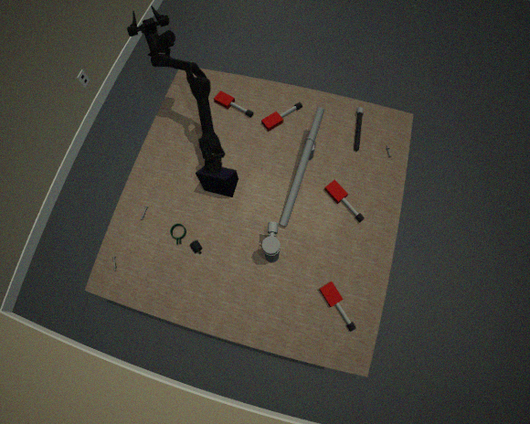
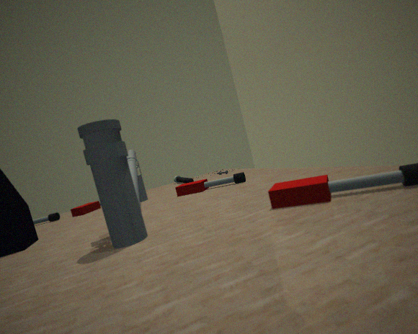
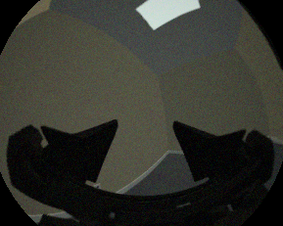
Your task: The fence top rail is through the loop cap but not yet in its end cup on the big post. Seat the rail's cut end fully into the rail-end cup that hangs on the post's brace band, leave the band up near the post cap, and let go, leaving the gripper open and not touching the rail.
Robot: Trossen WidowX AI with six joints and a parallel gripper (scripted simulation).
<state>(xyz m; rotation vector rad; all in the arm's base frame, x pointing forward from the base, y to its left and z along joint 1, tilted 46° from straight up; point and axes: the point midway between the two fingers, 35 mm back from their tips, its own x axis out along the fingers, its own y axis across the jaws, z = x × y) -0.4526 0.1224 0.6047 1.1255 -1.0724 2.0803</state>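
Right now the grey rail-end cup is 800 mm ahead of my gripper tip, 730 mm to the right of it and 340 mm below it. Also, from my gripper tip: thinner post 840 mm ahead, 390 mm below, 290 mm to the right; then small black part 860 mm to the right, 490 mm ahead, 470 mm below.
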